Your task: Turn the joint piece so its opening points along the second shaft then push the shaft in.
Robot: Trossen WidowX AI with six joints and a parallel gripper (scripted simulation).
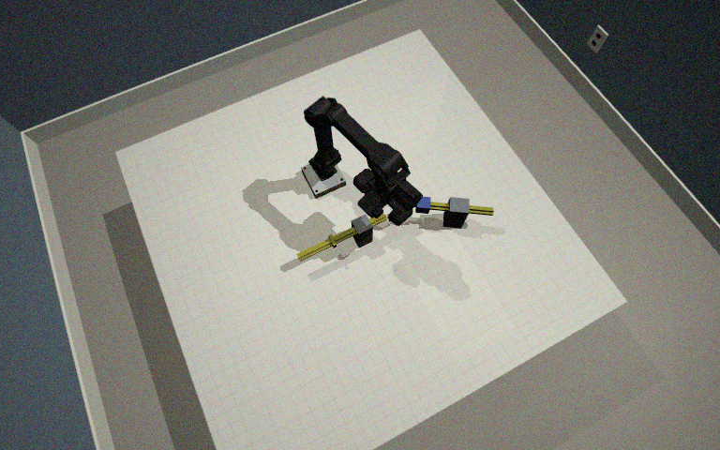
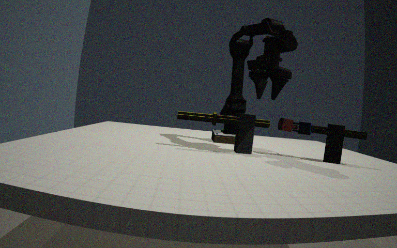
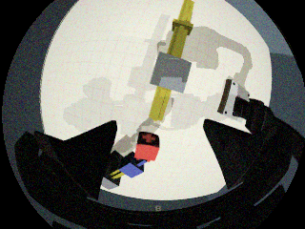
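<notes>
The red joint piece is 10 mm ahead of my gripper tip, 90 mm to the left of it and 80 mm below it.
</notes>
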